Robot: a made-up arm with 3 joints. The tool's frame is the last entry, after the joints. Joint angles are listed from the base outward.
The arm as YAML. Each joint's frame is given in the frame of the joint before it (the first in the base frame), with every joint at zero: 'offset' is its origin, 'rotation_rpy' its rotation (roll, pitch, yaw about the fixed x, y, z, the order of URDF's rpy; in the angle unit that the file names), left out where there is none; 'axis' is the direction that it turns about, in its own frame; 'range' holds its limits. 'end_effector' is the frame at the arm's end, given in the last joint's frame.
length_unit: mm
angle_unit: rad
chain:
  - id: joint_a
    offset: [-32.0, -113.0, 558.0]
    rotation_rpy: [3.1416, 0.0, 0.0]
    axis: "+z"
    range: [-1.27, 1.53]
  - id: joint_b
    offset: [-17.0, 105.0, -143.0]
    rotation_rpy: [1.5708, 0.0, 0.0]
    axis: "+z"
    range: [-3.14, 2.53]
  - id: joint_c
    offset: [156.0, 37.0, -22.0]
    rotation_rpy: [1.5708, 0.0, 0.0]
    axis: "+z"
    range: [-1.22, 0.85]
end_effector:
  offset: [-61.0, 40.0, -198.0]
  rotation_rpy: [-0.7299, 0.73, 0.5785]
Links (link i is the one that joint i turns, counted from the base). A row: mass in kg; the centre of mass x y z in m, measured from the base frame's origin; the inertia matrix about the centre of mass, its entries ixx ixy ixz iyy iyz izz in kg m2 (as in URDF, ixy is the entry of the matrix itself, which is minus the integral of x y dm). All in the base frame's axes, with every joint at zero. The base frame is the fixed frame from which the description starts. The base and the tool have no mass.
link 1: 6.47; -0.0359 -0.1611 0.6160; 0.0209 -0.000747 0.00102 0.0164 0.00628 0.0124
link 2: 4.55; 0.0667 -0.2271 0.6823; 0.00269 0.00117 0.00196 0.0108 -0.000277 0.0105
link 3: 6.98; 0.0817 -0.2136 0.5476; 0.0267 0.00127 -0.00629 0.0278 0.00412 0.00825
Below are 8 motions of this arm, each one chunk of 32 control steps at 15 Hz.
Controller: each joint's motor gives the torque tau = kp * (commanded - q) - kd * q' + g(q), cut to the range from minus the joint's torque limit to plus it. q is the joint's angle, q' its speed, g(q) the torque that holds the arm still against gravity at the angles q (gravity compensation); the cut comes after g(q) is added. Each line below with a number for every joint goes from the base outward.
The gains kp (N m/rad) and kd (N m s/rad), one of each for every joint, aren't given. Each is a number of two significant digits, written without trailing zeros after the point. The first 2 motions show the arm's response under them.
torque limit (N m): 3.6 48 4.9
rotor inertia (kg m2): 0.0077 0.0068 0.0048
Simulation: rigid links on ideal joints. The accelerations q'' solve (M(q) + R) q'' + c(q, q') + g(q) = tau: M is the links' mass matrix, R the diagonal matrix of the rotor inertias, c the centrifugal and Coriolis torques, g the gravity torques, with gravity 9.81 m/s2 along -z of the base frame. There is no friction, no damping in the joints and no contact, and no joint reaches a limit. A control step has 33 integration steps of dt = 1/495 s. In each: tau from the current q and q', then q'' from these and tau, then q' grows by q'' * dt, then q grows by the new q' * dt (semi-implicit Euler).
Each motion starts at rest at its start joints. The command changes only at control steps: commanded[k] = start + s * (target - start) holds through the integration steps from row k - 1 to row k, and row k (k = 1, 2, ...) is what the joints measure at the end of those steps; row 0 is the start. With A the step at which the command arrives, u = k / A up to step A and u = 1 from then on. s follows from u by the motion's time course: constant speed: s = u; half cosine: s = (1 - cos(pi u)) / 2; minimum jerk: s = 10 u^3 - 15 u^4 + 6 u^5; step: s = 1 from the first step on.
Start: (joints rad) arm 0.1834 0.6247 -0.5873
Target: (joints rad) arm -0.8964 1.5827 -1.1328
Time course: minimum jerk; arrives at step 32
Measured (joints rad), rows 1 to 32:
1: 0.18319 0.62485 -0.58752
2: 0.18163 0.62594 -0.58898
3: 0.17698 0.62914 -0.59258
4: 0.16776 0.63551 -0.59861
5: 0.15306 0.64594 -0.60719
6: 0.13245 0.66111 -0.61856
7: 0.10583 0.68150 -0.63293
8: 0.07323 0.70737 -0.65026
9: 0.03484 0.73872 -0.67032
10: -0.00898 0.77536 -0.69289
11: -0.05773 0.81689 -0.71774
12: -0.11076 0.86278 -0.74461
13: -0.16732 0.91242 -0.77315
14: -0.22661 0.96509 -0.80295
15: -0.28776 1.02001 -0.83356
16: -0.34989 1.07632 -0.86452
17: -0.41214 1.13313 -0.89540
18: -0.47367 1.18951 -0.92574
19: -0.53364 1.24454 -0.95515
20: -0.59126 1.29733 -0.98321
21: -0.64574 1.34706 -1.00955
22: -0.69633 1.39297 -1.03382
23: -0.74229 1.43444 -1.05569
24: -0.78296 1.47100 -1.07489
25: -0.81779 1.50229 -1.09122
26: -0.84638 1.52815 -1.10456
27: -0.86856 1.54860 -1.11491
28: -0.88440 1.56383 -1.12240
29: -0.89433 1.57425 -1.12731
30: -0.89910 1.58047 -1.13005
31: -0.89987 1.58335 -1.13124
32: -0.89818 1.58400 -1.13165
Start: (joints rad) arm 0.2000 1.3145 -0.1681
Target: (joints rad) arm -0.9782 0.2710 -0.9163
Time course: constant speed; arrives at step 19
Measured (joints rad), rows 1 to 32:
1: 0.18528 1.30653 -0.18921
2: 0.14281 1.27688 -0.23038
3: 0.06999 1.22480 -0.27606
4: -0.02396 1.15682 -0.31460
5: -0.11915 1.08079 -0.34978
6: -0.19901 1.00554 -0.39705
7: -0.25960 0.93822 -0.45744
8: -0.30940 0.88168 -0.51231
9: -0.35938 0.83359 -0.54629
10: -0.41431 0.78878 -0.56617
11: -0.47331 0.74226 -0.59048
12: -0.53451 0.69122 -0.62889
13: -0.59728 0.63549 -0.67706
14: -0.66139 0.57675 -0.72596
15: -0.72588 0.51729 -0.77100
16: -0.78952 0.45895 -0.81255
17: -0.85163 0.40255 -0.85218
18: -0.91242 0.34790 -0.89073
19: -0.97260 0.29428 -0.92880
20: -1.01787 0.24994 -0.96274
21: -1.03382 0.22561 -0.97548
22: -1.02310 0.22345 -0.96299
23: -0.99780 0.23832 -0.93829
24: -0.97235 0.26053 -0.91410
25: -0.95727 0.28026 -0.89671
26: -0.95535 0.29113 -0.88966
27: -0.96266 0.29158 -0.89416
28: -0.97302 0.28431 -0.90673
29: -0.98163 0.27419 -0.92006
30: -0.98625 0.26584 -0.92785
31: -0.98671 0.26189 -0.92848
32: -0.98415 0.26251 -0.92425
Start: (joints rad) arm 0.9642 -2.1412 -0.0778
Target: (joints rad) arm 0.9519 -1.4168 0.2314
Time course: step
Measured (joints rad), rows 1 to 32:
1: 1.15095 -1.87866 -0.27610
2: 1.21224 -1.60391 0.05673
3: 1.13271 -1.40044 0.54857
4: 1.02619 -1.29444 0.58985
5: 0.91972 -1.28956 0.30730
6: 0.81239 -1.34454 0.11834
7: 0.71908 -1.40711 0.10375
8: 0.67663 -1.43149 0.12391
9: 0.68971 -1.42356 0.14879
10: 0.74951 -1.40479 0.17958
11: 0.85072 -1.38913 0.20180
12: 0.95810 -1.39269 0.25922
13: 1.03070 -1.41221 0.32418
14: 1.07072 -1.42847 0.31297
15: 1.07234 -1.43982 0.27536
16: 1.02968 -1.44637 0.26351
17: 0.97007 -1.43783 0.23586
18: 0.92225 -1.41932 0.19717
19: 0.89721 -1.40402 0.18493
20: 0.89857 -1.39708 0.19771
21: 0.92000 -1.39857 0.21975
22: 0.94833 -1.40621 0.24029
23: 0.97094 -1.41607 0.25273
24: 0.98070 -1.42403 0.25402
25: 0.97717 -1.42745 0.24606
26: 0.96501 -1.42600 0.23448
27: 0.95096 -1.42133 0.22500
28: 0.94079 -1.41602 0.22070
29: 0.93736 -1.41227 0.22159
30: 0.94026 -1.41116 0.22581
31: 0.94679 -1.41246 0.23097
32: 0.95360 -1.41508 0.23501

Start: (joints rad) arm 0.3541 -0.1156 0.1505
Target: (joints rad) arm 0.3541 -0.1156 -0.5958
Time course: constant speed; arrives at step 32
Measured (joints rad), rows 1 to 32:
1: 0.35515 -0.11506 0.13628
2: 0.35658 -0.11433 0.10673
3: 0.35656 -0.11428 0.07728
4: 0.35506 -0.11489 0.05364
5: 0.35341 -0.11557 0.03159
6: 0.35261 -0.11596 0.00792
7: 0.35269 -0.11609 -0.01629
8: 0.35328 -0.11604 -0.03946
9: 0.35397 -0.11585 -0.06178
10: 0.35451 -0.11557 -0.08428
11: 0.35475 -0.11533 -0.10739
12: 0.35466 -0.11523 -0.13092
13: 0.35435 -0.11529 -0.15459
14: 0.35401 -0.11544 -0.17824
15: 0.35377 -0.11559 -0.20179
16: 0.35371 -0.11570 -0.22519
17: 0.35379 -0.11572 -0.24843
18: 0.35394 -0.11568 -0.27158
19: 0.35409 -0.11560 -0.29473
20: 0.35418 -0.11553 -0.31795
21: 0.35419 -0.11549 -0.34126
22: 0.35413 -0.11550 -0.36464
23: 0.35405 -0.11553 -0.38805
24: 0.35398 -0.11557 -0.41144
25: 0.35394 -0.11560 -0.43480
26: 0.35394 -0.11562 -0.45812
27: 0.35397 -0.11562 -0.48141
28: 0.35401 -0.11560 -0.50469
29: 0.35404 -0.11559 -0.52799
30: 0.35405 -0.11558 -0.55129
31: 0.35404 -0.11557 -0.57462
32: 0.35402 -0.11558 -0.59796

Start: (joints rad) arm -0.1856 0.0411 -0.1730
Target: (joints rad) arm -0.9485 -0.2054 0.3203
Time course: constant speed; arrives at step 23
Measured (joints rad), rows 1 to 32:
1: -0.19598 0.03893 -0.14953
2: -0.22447 0.03369 -0.10840
3: -0.26540 0.02491 -0.08087
4: -0.31017 0.01168 -0.07281
5: -0.35316 -0.00483 -0.06849
6: -0.39183 -0.02147 -0.05529
7: -0.42563 -0.03535 -0.03275
8: -0.45561 -0.04571 -0.00595
9: -0.48389 -0.05375 0.02126
10: -0.51275 -0.06131 0.04711
11: -0.54368 -0.06982 0.07073
12: -0.57696 -0.07984 0.09187
13: -0.61194 -0.09116 0.11119
14: -0.64750 -0.10317 0.12999
15: -0.68260 -0.11515 0.14947
16: -0.71662 -0.12664 0.17023
17: -0.74952 -0.13748 0.19219
18: -0.78166 -0.14782 0.21482
19: -0.81362 -0.15794 0.23753
20: -0.84591 -0.16813 0.25983
21: -0.87877 -0.17856 0.28152
22: -0.91219 -0.18927 0.30270
23: -0.94592 -0.20018 0.32361
24: -0.97010 -0.20904 0.32012
25: -0.97752 -0.21392 0.29776
26: -0.97212 -0.21496 0.29083
27: -0.96007 -0.21281 0.30626
28: -0.94676 -0.20852 0.32595
29: -0.93694 -0.20392 0.33543
30: -0.93372 -0.20086 0.33443
31: -0.93712 -0.20025 0.32889
32: -0.94422 -0.20180 0.32272

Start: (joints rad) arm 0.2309 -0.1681 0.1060
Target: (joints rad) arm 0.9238 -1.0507 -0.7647
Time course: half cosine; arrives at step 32
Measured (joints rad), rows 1 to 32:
1: 0.23156 -0.16871 0.10467
2: 0.23454 -0.17161 0.09923
3: 0.24138 -0.17856 0.08838
4: 0.25245 -0.19042 0.07302
5: 0.26727 -0.20703 0.05418
6: 0.28512 -0.22782 0.03195
7: 0.30542 -0.25222 0.00606
8: 0.32785 -0.27991 -0.02341
9: 0.35231 -0.31069 -0.05608
10: 0.37879 -0.34434 -0.09147
11: 0.40726 -0.38059 -0.12913
12: 0.43758 -0.41908 -0.16863
13: 0.46951 -0.45942 -0.20956
14: 0.50271 -0.50121 -0.25152
15: 0.53681 -0.54404 -0.29418
16: 0.57140 -0.58750 -0.33719
17: 0.60612 -0.63121 -0.38020
18: 0.64061 -0.67474 -0.42279
19: 0.67456 -0.71770 -0.46455
20: 0.70765 -0.75966 -0.50505
21: 0.73958 -0.80022 -0.54387
22: 0.77003 -0.83898 -0.58063
23: 0.79866 -0.87555 -0.61499
24: 0.82517 -0.90960 -0.64663
25: 0.84925 -0.94079 -0.67527
26: 0.87062 -0.96880 -0.70063
27: 0.88906 -0.99336 -0.72248
28: 0.90440 -1.01423 -0.74058
29: 0.91651 -1.03117 -0.75476
30: 0.92529 -1.04403 -0.76486
31: 0.93070 -1.05268 -0.77080
32: 0.93268 -1.05701 -0.77251

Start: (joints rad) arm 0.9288 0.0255 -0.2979
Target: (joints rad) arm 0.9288 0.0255 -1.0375
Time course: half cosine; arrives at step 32
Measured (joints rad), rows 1 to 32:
1: 0.92886 0.02557 -0.29900
2: 0.92905 0.02579 -0.30342
3: 0.92934 0.02607 -0.31227
4: 0.92955 0.02625 -0.32503
5: 0.92956 0.02627 -0.34106
6: 0.92940 0.02620 -0.36017
7: 0.92917 0.02608 -0.38230
8: 0.92896 0.02596 -0.40721
9: 0.92884 0.02587 -0.43456
10: 0.92881 0.02581 -0.46404
11: 0.92882 0.02579 -0.49542
12: 0.92884 0.02578 -0.52845
13: 0.92884 0.02578 -0.56286
14: 0.92879 0.02575 -0.59832
15: 0.92871 0.02569 -0.63449
16: 0.92862 0.02561 -0.67099
17: 0.92855 0.02551 -0.70746
18: 0.92849 0.02542 -0.74354
19: 0.92847 0.02533 -0.77886
20: 0.92847 0.02526 -0.81310
21: 0.92848 0.02521 -0.84594
22: 0.92851 0.02516 -0.87705
23: 0.92853 0.02511 -0.90616
24: 0.92855 0.02507 -0.93298
25: 0.92857 0.02502 -0.95725
26: 0.92860 0.02498 -0.97873
27: 0.92862 0.02495 -0.99722
28: 0.92865 0.02492 -1.01252
29: 0.92868 0.02490 -1.02451
30: 0.92871 0.02489 -1.03306
31: 0.92873 0.02489 -1.03808
32: 0.92874 0.02489 -1.03955

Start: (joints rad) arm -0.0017 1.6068 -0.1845
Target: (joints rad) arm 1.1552 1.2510 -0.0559
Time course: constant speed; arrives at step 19
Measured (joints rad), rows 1 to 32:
1: 0.01803 1.59409 -0.14806
2: 0.06549 1.57372 -0.12021
3: 0.13600 1.55371 -0.12979
4: 0.22132 1.53619 -0.15402
5: 0.30861 1.52183 -0.16845
6: 0.38638 1.50941 -0.16525
7: 0.45004 1.49598 -0.14966
8: 0.50228 1.47884 -0.13116
9: 0.54982 1.45729 -0.11668
10: 0.59935 1.43297 -0.10855
11: 0.65478 1.40876 -0.10531
12: 0.71643 1.38708 -0.10351
13: 0.78201 1.36874 -0.09991
14: 0.84841 1.35288 -0.09324
15: 0.91323 1.33769 -0.08449
16: 0.97552 1.32152 -0.07558
17: 1.03562 1.30352 -0.06786
18: 1.09454 1.28388 -0.06150
19: 1.15335 1.26341 -0.05580
20: 1.18537 1.25894 -0.08734
21: 1.19019 1.26008 -0.09681
22: 1.17747 1.25989 -0.07213
23: 1.15823 1.25761 -0.04441
24: 1.14358 1.25293 -0.03404
25: 1.13900 1.24744 -0.04154
26: 1.14316 1.24392 -0.05579
27: 1.15099 1.24402 -0.06519
28: 1.15761 1.24722 -0.06537
29: 1.16070 1.25143 -0.05959
30: 1.16047 1.25445 -0.05374
31: 1.15841 1.25518 -0.05142
32: 1.15605 1.25390 -0.05262

